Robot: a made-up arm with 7 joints.
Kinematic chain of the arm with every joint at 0, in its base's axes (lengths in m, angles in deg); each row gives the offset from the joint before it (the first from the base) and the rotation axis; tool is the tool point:
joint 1: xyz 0 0 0 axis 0 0.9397 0.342
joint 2: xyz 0 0 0 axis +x
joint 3: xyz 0 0 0 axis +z
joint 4: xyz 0.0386 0 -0.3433 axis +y
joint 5: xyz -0.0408 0 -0.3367 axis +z
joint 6: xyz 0 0 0 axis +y
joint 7: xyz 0 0 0 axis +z
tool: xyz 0 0 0
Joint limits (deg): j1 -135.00..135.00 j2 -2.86..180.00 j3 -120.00..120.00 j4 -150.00..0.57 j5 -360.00..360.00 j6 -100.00..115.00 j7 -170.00..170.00
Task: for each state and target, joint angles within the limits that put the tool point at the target. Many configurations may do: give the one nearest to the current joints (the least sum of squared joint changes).
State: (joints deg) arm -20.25 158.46 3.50 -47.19 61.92 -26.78 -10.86
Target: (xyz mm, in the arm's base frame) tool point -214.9 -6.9 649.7
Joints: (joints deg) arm -27.64 180.00 10.31 -16.56 61.92 -26.78 -10.86
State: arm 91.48 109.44 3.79 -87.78 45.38 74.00 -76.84
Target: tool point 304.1 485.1 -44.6
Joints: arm 64.82 111.69 28.69 -79.30 45.38 74.00 -76.84
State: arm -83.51 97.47 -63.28 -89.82 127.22 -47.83 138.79
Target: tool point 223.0 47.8 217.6
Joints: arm -93.45 110.29 -53.37 -138.50 127.22 -47.83 138.79
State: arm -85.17 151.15 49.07 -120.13 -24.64 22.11 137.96
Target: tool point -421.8 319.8 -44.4
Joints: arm -120.39 122.66 77.25 -91.56 -24.64 22.11 137.96
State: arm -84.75 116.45 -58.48 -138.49 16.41 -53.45 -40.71
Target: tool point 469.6 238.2 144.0
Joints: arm -77.96 91.97 -66.20 -87.57 16.41 -53.45 -40.71
